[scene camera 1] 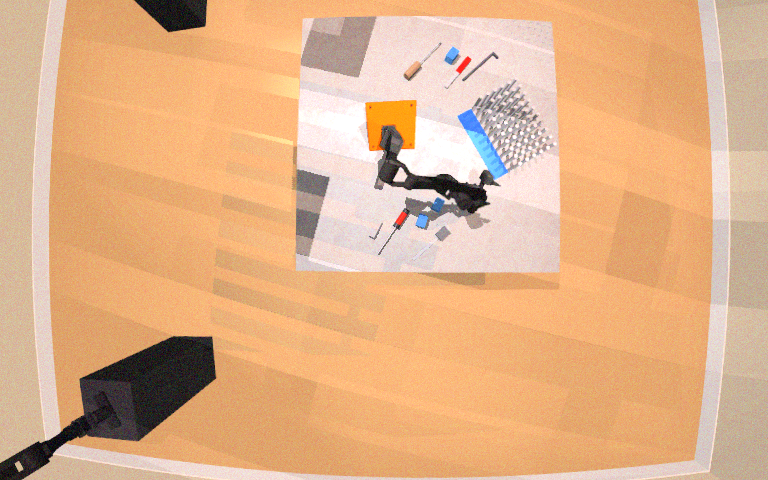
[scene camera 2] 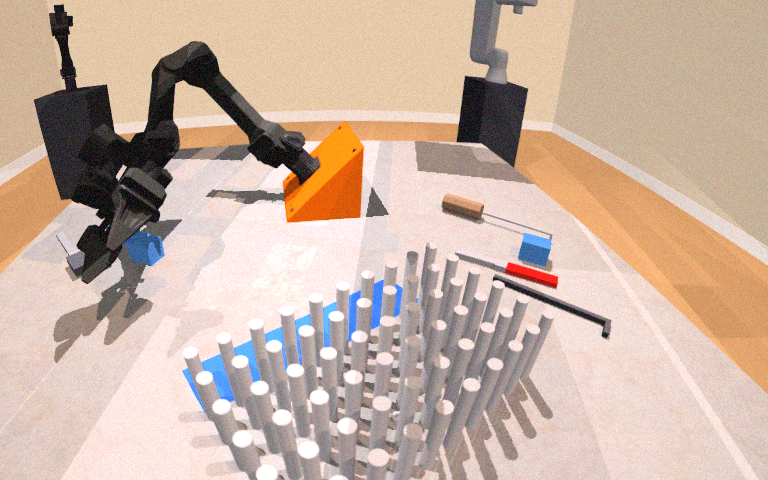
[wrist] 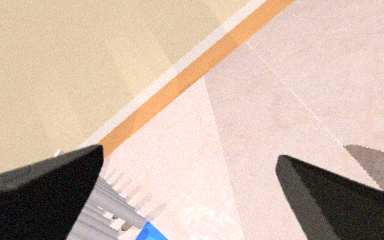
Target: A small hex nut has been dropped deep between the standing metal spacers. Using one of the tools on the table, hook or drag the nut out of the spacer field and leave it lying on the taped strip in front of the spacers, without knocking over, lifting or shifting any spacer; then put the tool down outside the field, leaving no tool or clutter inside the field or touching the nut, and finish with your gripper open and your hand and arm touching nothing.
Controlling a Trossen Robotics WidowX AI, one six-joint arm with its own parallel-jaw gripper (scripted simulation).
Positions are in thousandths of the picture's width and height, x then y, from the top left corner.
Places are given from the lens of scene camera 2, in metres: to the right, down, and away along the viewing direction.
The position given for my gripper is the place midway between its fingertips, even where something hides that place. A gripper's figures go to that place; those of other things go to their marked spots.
my gripper (scene camera 2: 126, 557): -0.36, 0.03, 0.41
blue cube (scene camera 2: 696, 520): 0.29, 0.02, 0.73
wooden-handled pick (scene camera 2: 607, 432): 0.18, -0.07, 0.87
The marked spots on the wooden-handled pick and the blue cube are 0.20 m apart.
